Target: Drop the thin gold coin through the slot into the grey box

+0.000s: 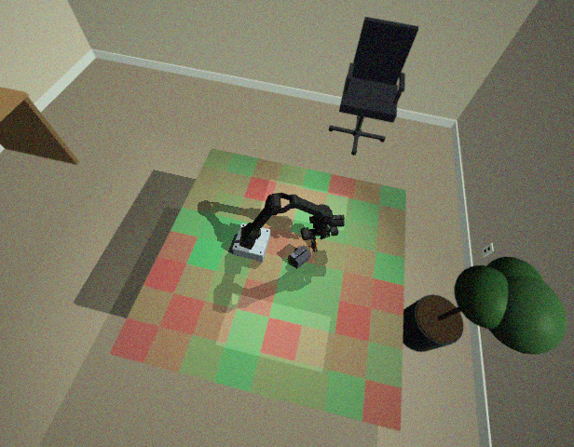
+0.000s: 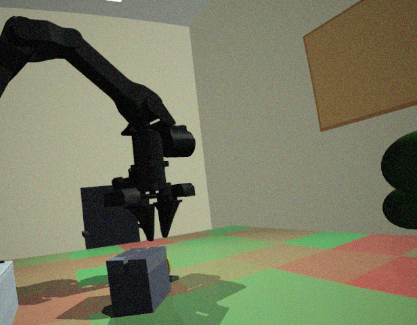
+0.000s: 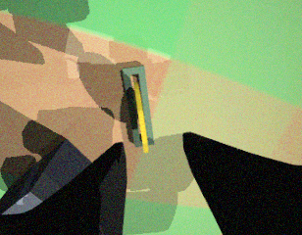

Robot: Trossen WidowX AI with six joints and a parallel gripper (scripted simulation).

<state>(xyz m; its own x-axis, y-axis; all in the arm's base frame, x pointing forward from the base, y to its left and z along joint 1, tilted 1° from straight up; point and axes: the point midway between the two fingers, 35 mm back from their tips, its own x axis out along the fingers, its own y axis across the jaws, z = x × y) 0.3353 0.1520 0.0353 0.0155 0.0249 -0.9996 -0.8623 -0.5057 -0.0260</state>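
The coin is 5 cm below my gripper tip.
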